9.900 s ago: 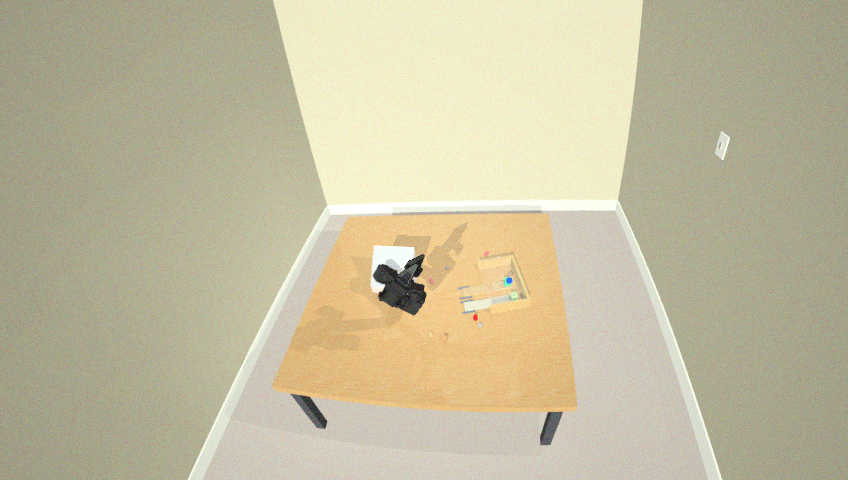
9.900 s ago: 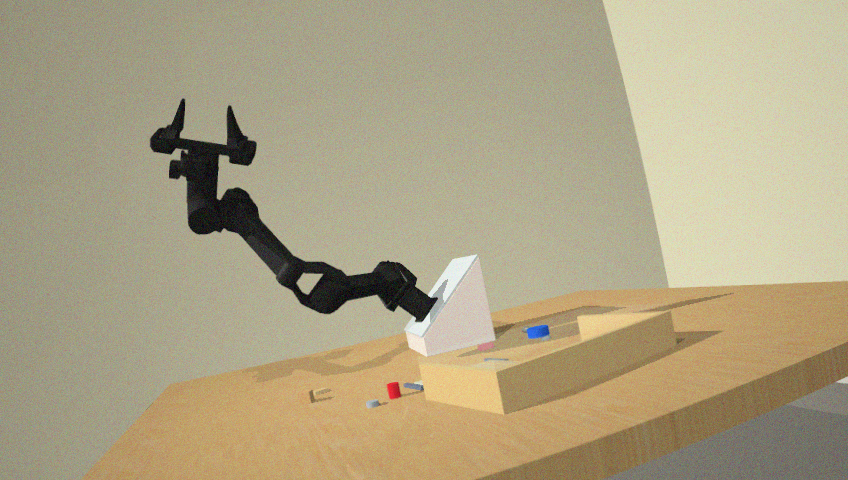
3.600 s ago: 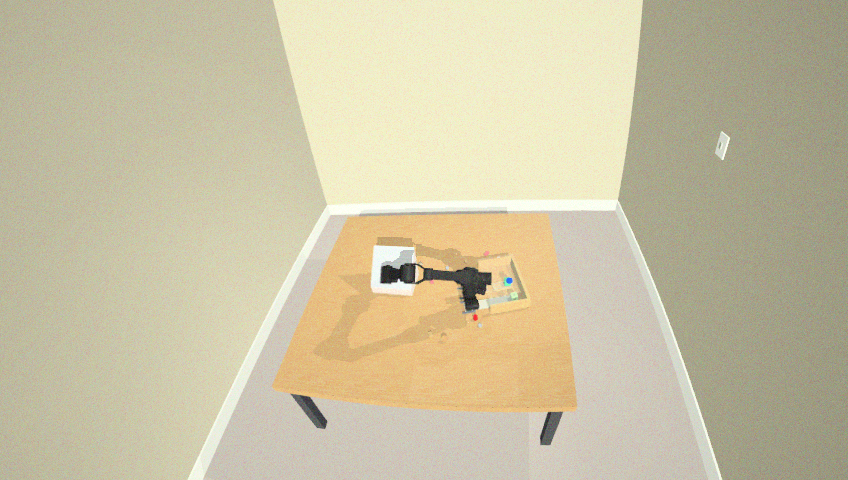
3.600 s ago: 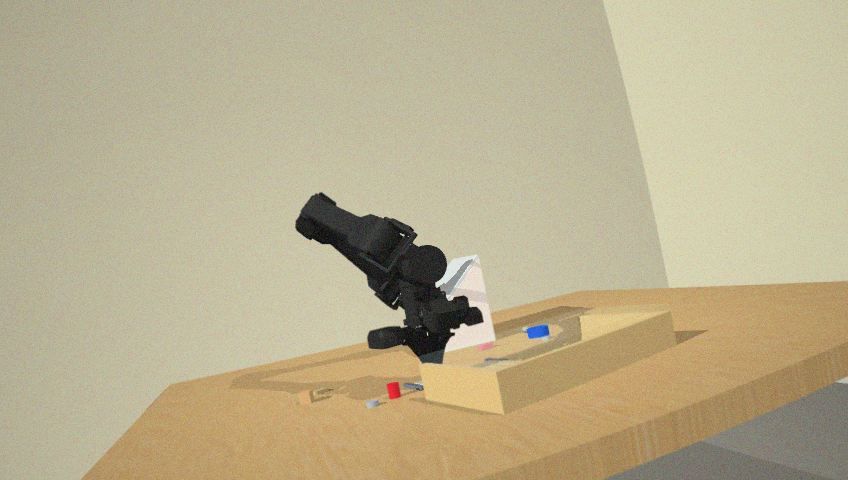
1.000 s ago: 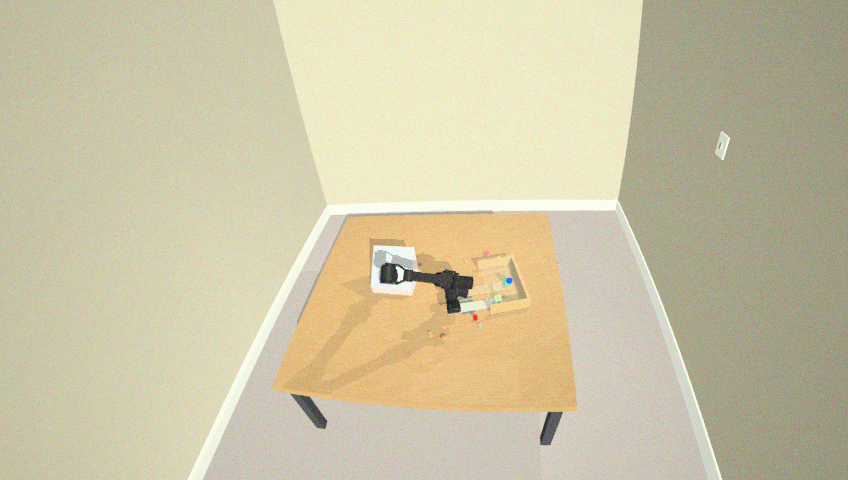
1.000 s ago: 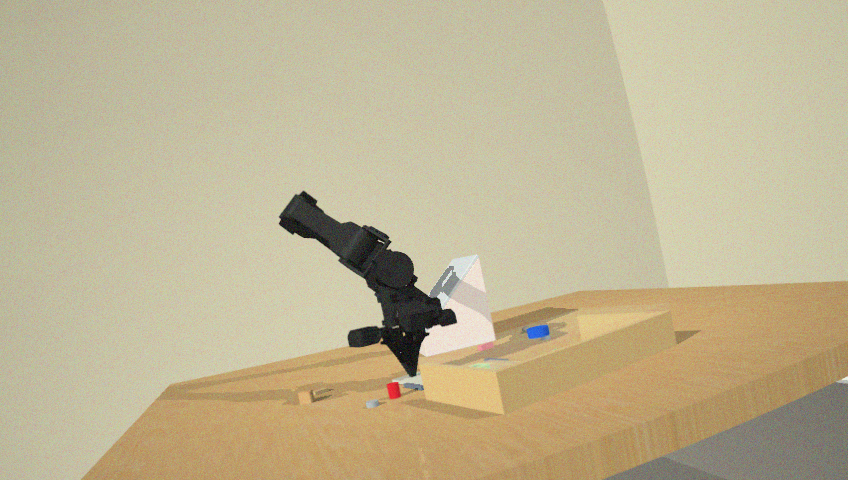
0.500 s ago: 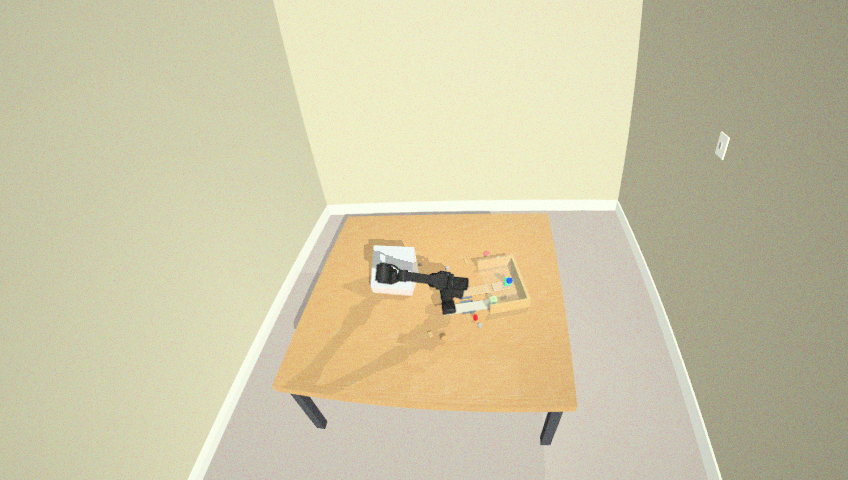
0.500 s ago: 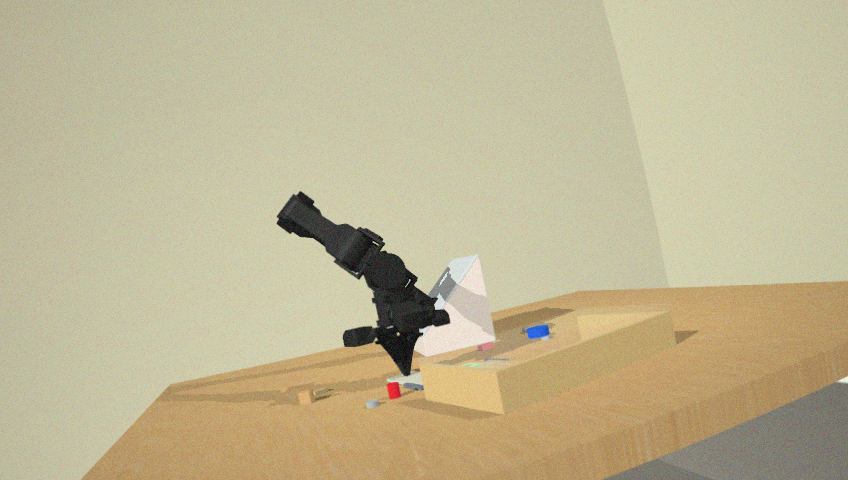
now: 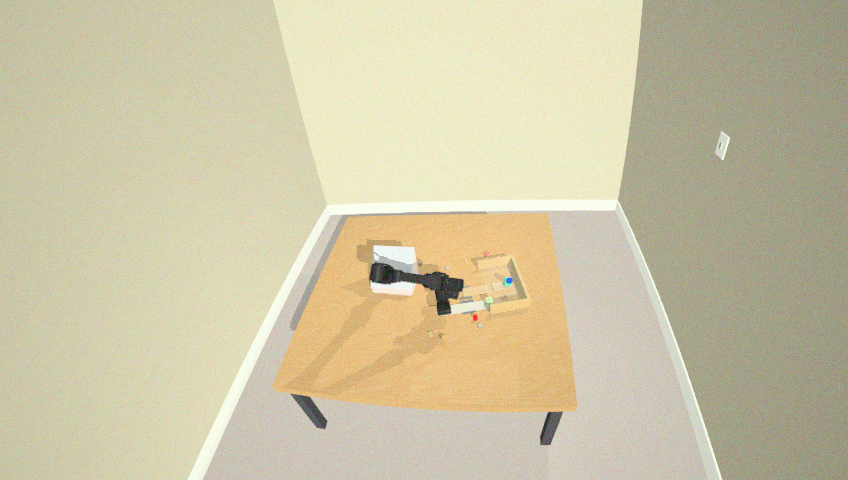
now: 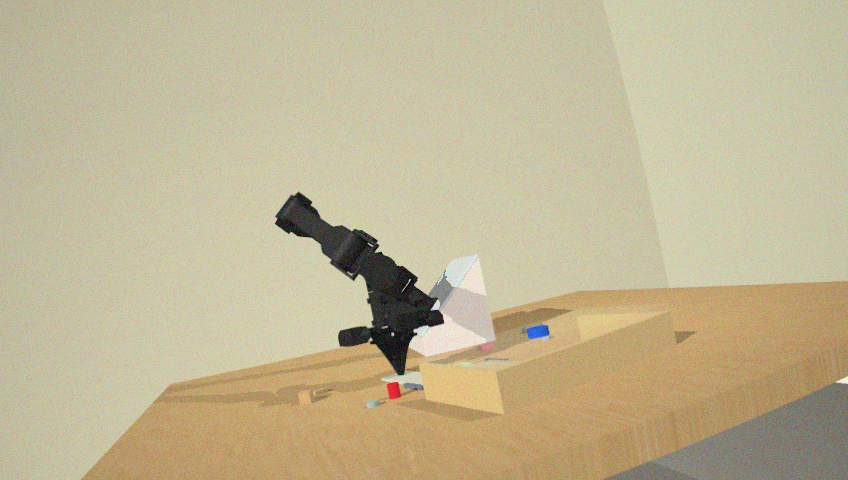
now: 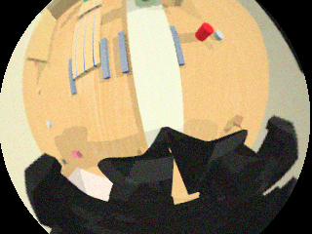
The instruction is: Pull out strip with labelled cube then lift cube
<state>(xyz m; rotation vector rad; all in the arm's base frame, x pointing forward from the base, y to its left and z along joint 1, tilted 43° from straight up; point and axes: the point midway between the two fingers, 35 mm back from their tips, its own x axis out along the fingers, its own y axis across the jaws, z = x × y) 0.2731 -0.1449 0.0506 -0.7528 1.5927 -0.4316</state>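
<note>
The light green labelled cube lies 210 mm ahead of my gripper tip, 50 mm to the left of it and 20 mm above it. Round my gripper tip: tan cube (20 mm ahead, 170 mm to the right); blue disc (300 mm ahead, 140 mm to the left, 60 mm above); red cylinder (150 mm ahead, 40 mm to the right, 10 mm above).
</note>
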